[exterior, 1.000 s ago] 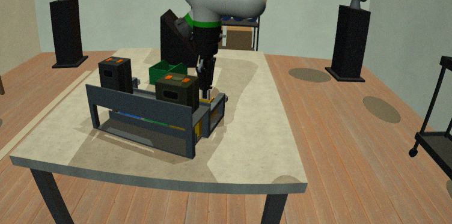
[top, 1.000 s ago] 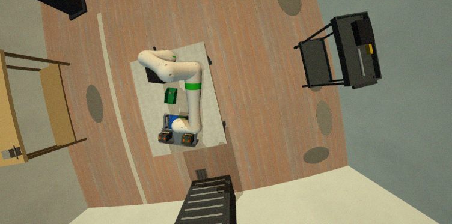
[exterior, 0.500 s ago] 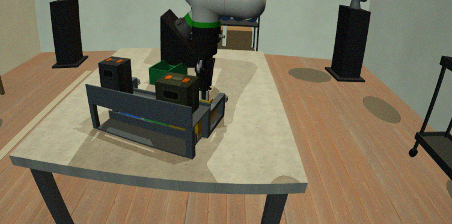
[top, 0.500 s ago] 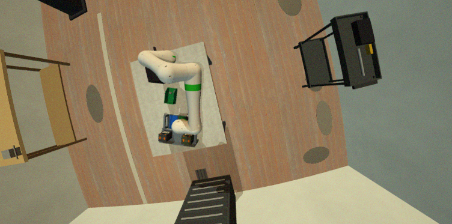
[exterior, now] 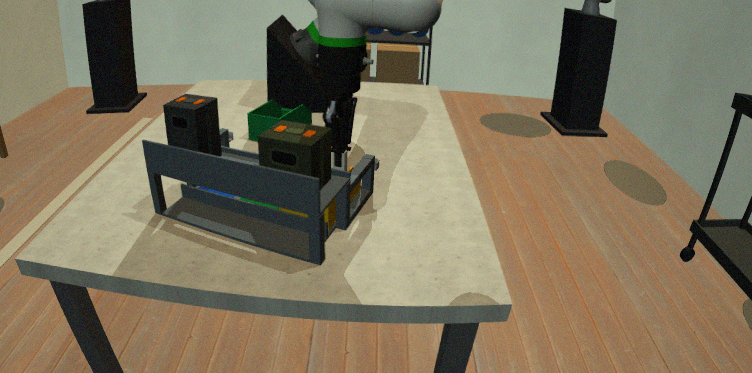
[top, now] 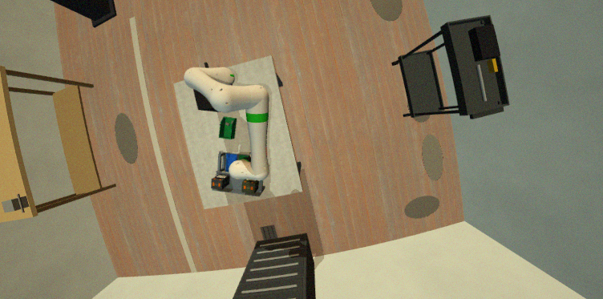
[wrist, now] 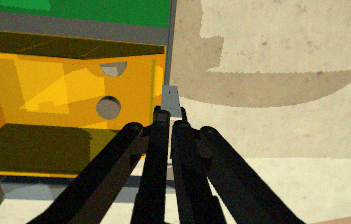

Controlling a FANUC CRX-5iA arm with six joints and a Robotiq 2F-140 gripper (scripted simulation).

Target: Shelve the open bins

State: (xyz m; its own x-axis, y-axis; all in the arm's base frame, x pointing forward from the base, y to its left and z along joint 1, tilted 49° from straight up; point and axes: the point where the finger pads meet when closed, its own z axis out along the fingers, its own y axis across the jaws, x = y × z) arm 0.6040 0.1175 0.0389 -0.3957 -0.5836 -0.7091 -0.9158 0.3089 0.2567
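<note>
Now: the yellow bin 9 cm ahead of my hand, 4 cm to the right of it and 1 cm below it. From my hand the other things lie so: green bin: 30 cm behind, 15 cm to the right, 1 cm below.
</note>
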